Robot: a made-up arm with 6 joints.
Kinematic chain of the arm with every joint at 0, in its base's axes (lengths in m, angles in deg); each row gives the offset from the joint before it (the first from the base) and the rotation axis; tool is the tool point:
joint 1: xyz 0 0 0.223 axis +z
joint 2: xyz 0 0.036 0 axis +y
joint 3: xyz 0 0 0.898 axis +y
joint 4: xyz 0 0 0.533 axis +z
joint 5: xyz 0 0 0 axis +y
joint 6: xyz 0 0 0.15 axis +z
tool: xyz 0 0 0
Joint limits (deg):
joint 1: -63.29..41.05
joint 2: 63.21..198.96
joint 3: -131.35..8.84
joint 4: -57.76..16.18
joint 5: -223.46..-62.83
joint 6: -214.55..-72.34
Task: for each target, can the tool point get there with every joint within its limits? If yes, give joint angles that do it. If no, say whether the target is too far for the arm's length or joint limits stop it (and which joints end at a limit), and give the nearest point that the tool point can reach.
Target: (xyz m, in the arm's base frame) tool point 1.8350 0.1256 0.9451
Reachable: no: too far | nearest point 1.4062 0.0962 0.7764 | short by 0.462 m
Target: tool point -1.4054 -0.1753 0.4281
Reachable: no: joint limits stop it (at a limit: joint 1, joint 2, joint 3, joint 4, joint 5) | nearest point 0.0869 -0.1753 0.7328 | short by 1.523 m
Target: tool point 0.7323 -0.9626 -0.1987
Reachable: yes | joints -54.51 110.54 -3.45 -12.87 -177.57 -142.64
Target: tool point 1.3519 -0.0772 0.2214
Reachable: yes | joints -8.87 97.74 -11.12 -46.23 -117.38 -118.54
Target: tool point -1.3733 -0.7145 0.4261
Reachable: no: joint limits stop it (at a limit: joint 1, joint 2, joint 3, joint 4) | nearest point 0.1012 -0.2132 0.7008 | short by 1.581 m
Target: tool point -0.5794 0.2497 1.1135
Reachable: no: joint limits stop it (at a limit: joint 1, joint 2, joint 4, joint 5) | nearest point 0.0905 0.2762 0.8772 | short by 0.711 m
